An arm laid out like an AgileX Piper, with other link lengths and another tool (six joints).
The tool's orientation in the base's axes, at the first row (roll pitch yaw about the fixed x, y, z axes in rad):
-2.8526, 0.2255, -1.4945
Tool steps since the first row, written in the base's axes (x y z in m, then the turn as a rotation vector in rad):
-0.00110, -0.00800, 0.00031, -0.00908, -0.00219, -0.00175
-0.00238, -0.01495, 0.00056, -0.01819, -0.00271, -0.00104
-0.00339, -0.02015, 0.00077, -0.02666, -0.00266, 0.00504
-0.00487, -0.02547, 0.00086, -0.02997, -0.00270, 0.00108
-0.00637, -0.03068, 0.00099, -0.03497, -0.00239, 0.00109
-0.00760, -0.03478, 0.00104, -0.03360, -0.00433, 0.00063
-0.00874, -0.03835, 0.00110, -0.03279, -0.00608, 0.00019
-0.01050, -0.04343, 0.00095, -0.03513, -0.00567, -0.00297
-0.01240, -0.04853, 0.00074, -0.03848, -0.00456, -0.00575
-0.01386, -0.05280, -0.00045, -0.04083, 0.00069, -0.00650
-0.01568, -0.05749, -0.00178, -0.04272, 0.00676, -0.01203
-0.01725, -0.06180, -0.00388, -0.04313, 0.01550, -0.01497
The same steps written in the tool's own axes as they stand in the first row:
0.00762, 0.00105, -0.00247, 0.00185, 0.00923, -0.00131
0.01423, 0.00227, -0.00468, 0.00151, 0.01779, -0.00454
0.01916, 0.00323, -0.00637, -0.00052, 0.02423, -0.01248
0.02420, 0.00468, -0.00810, 0.00016, 0.02851, -0.00967
0.02912, 0.00614, -0.00985, -0.00052, 0.03331, -0.01095
0.03300, 0.00734, -0.01120, 0.00157, 0.03214, -0.01061
0.03638, 0.00846, -0.01240, 0.00343, 0.03150, -0.01039
0.04121, 0.01024, -0.01392, 0.00356, 0.03462, -0.00797
0.04608, 0.01217, -0.01544, 0.00286, 0.03860, -0.00601
0.05038, 0.01394, -0.01572, -0.00225, 0.04102, -0.00470
0.05510, 0.01610, -0.01607, -0.00705, 0.04431, 0.00139
0.05965, 0.01824, -0.01554, -0.01492, 0.04544, 0.00608

